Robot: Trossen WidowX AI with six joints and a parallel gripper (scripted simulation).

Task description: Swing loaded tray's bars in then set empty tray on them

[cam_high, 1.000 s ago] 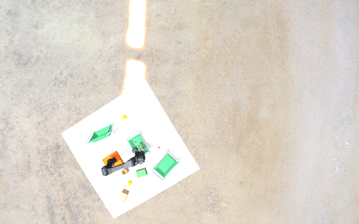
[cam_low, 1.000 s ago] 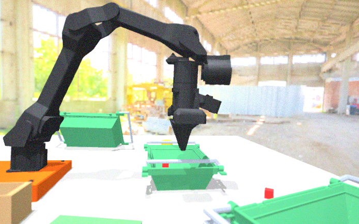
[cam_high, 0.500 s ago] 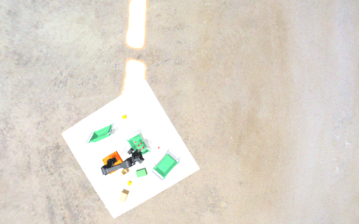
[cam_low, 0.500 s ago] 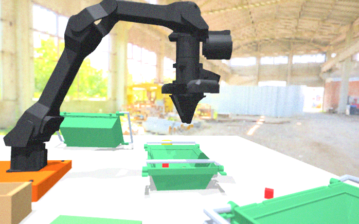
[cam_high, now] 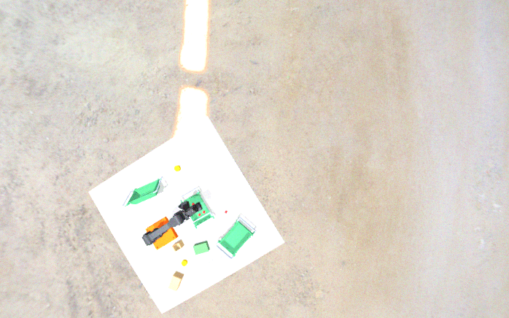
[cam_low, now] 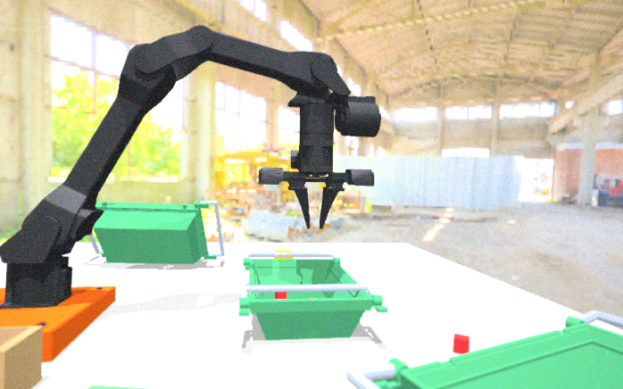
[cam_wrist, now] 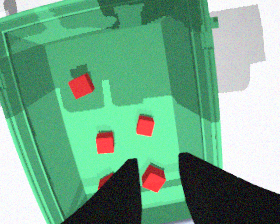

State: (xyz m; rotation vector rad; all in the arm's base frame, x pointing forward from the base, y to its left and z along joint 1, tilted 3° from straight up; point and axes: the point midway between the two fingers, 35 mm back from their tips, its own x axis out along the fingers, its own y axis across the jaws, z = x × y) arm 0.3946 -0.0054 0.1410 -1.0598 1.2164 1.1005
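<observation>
Now: gripper tip 360 mm to the right of the green tray, 300 mm past it and 60 mm above it. From my gripper tip the other things lie so: green block (320 mm to the right, 210 mm behind, 110 mm below).
</observation>
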